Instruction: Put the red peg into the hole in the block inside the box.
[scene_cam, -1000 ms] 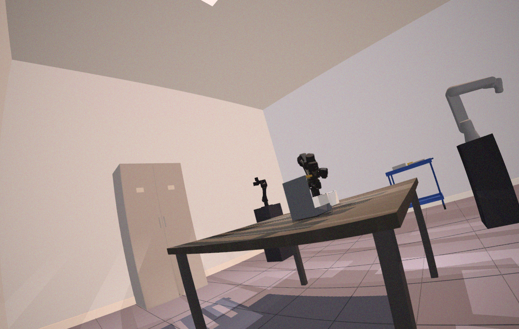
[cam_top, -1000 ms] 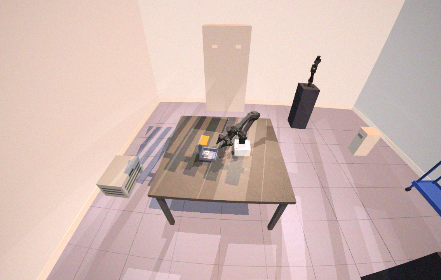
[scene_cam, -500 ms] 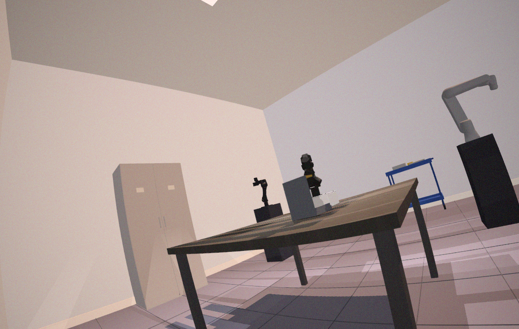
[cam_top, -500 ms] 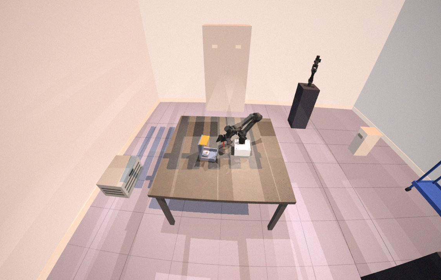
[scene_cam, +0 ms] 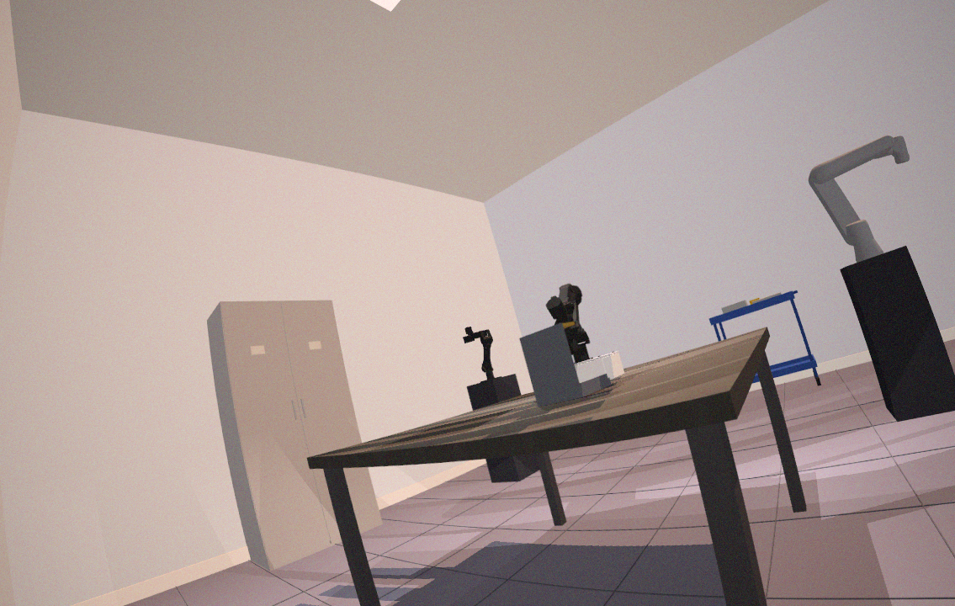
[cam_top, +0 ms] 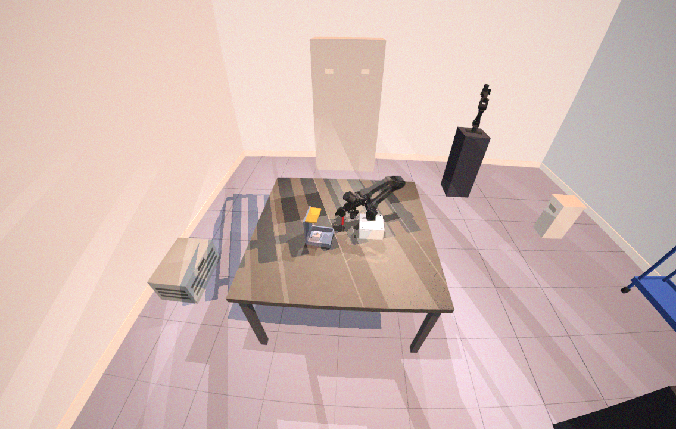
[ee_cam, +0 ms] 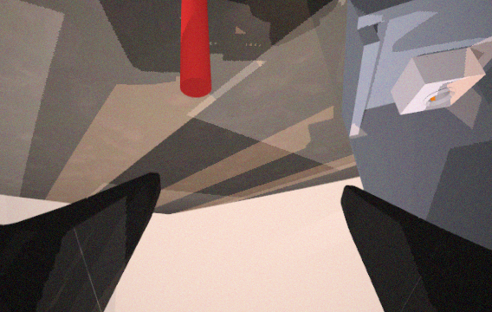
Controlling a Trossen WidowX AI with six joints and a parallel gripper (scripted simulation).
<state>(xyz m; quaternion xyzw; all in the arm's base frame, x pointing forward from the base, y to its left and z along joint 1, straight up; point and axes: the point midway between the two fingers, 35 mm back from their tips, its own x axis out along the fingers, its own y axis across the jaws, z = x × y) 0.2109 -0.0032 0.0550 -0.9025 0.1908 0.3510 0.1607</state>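
My gripper tip is 30 mm past the red peg, 10 mm to the left of it and 80 mm above it. Round my gripper tip: yellow roof: 150 mm ahead, 140 mm to the left, 80 mm above; grey back wall: 200 mm ahead, 140 mm to the left, 10 mm below.
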